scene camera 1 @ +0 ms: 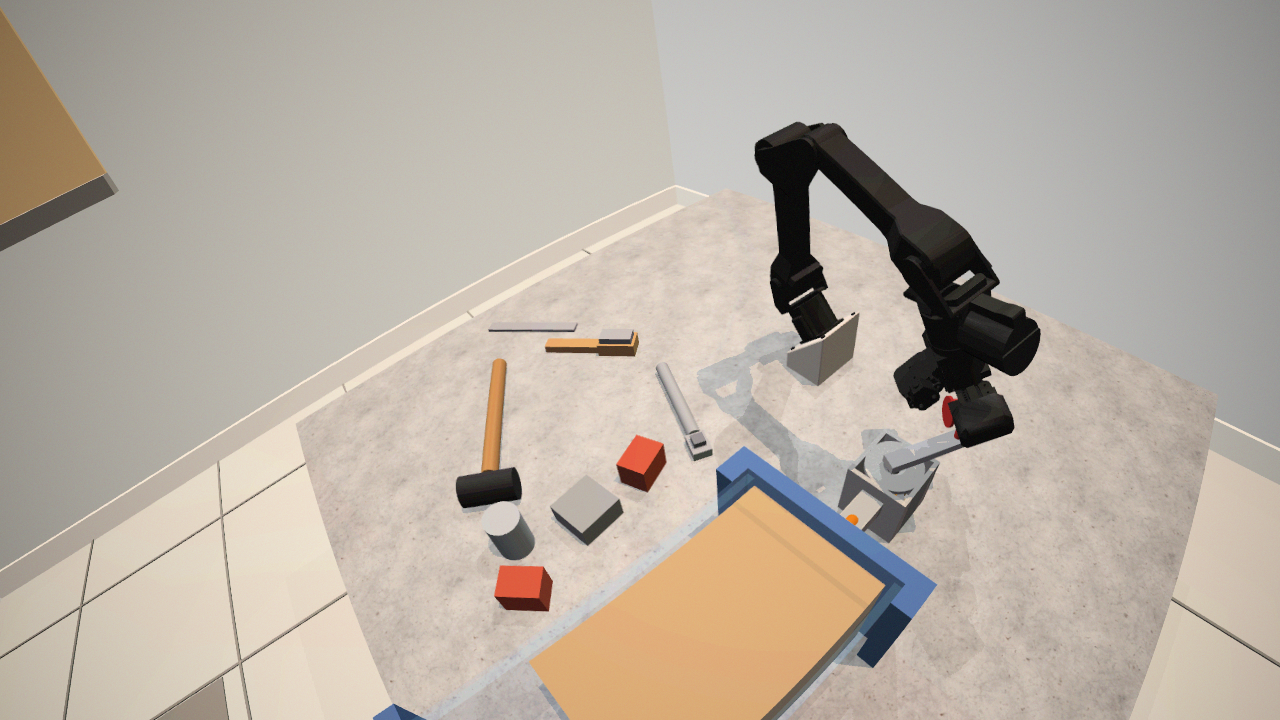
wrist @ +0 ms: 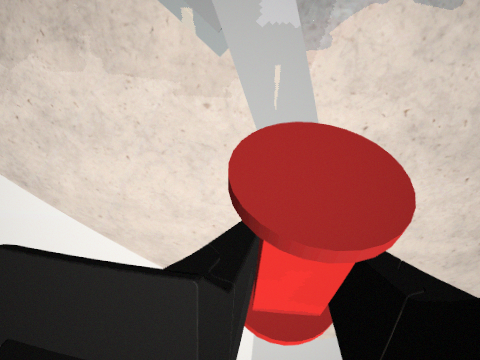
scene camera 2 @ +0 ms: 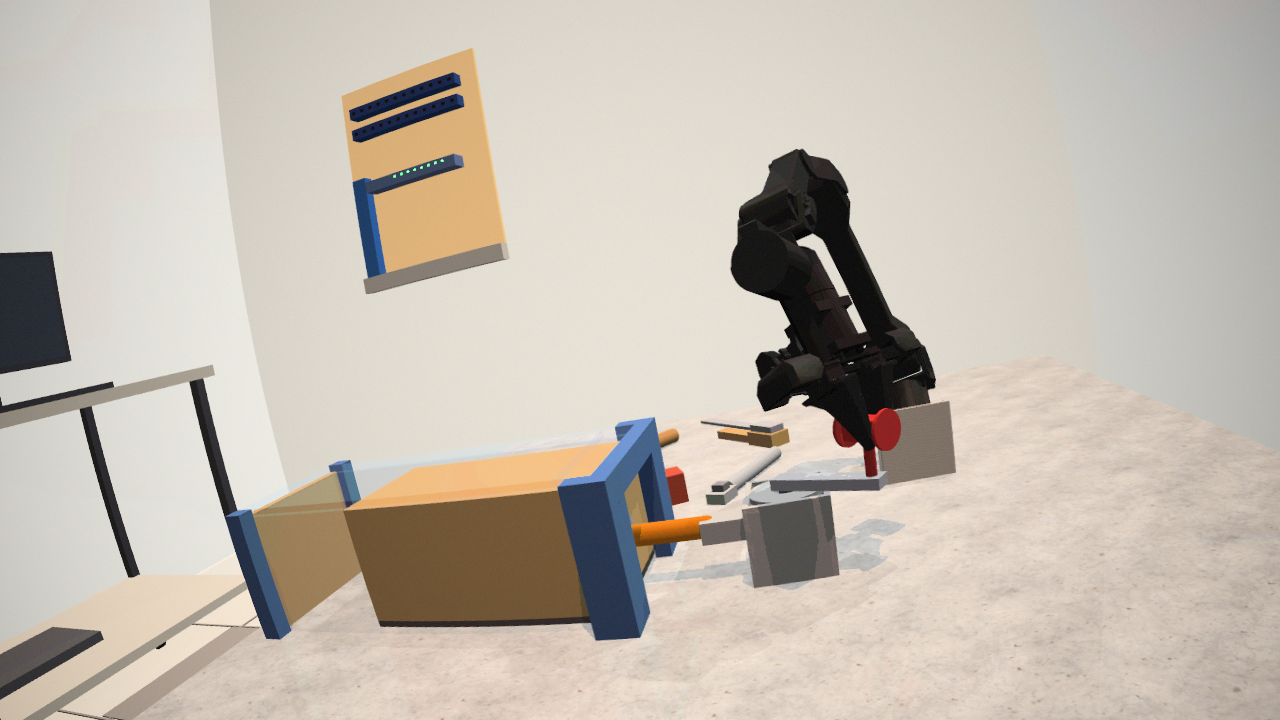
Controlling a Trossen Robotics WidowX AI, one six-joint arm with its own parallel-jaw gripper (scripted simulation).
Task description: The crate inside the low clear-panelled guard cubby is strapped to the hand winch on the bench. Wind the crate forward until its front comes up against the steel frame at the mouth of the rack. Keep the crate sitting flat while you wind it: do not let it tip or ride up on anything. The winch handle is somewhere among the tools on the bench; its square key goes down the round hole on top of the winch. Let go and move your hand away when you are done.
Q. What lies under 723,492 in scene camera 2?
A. A grey socket bar.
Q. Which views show the grey socket bar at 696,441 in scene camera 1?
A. Scene camera 1 and scene camera 2 only.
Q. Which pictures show the brush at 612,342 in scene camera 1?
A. Scene camera 1 and scene camera 2 only.
